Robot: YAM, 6 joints.
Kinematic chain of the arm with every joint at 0, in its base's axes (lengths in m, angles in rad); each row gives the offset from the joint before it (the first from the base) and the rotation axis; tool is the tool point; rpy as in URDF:
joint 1: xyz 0 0 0.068 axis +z
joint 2: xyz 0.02 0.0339 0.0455 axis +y
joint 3: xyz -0.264 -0.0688 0 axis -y
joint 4: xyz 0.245 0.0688 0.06 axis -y
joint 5: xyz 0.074 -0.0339 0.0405 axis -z
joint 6: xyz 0.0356 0 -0.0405 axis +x
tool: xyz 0 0 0 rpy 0 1.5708 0
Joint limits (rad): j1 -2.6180..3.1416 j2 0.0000..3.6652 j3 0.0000..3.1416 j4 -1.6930..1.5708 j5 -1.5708..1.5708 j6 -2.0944..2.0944
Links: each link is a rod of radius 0.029 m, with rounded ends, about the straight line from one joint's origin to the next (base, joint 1, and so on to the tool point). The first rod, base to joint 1, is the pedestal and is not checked.
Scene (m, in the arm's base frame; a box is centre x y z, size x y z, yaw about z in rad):
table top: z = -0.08
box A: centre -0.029 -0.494 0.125 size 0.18 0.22 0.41 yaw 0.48
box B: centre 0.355 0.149 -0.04 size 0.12 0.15 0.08 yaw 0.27
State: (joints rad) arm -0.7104 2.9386 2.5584 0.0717 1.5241 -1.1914
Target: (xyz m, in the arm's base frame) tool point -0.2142 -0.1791 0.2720
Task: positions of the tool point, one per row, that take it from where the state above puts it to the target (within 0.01 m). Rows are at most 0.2 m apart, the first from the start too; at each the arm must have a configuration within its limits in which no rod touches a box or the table.
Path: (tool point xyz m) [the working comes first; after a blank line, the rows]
Joints at the target: -2.3174 1.4701 1.0766 -0.6969 1.5708 -1.1914
Straight joint move there: touches box A.

1: 0.3200 -0.4858 0.2596
2: 0.1824 -0.4871 0.3983
3: 0.0530 -0.4195 0.5125
4: -0.0141 -0.4272 0.4855
5: -0.0810 -0.4134 0.4491
6: -0.1407 -0.3776 0.4062
7: -0.1861 -0.3225 0.3602
8: -0.2116 -0.2538 0.3144
9: -0.2142 -0.1791 0.2720

